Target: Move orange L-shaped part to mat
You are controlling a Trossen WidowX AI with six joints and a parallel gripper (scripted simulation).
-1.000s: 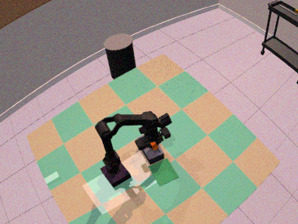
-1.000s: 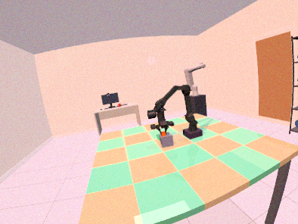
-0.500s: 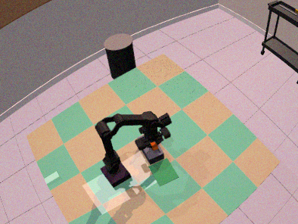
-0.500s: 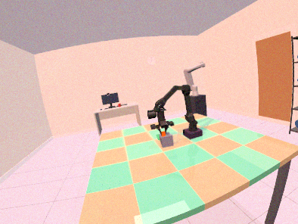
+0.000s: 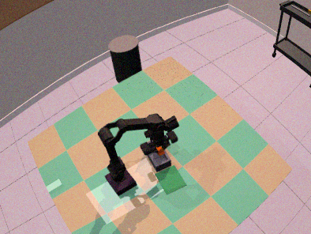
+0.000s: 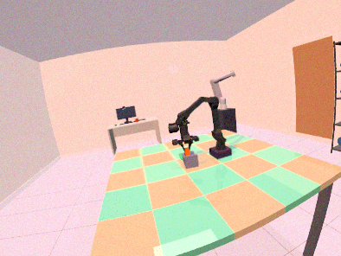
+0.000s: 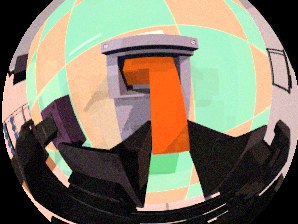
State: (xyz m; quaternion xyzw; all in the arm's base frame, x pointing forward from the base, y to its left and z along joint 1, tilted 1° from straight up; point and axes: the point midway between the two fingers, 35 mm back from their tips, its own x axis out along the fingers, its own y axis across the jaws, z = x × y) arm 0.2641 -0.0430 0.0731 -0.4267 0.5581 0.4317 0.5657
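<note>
My gripper tip is now 140 mm to the left of the green mat, 100 mm above it and 50 mm past it. Also, from my gripper tip: orange L-shaped part 40 mm to the left, 30 mm below, 10 mm behind; then tray 100 mm below, 10 mm to the left, 10 mm behind.
</note>
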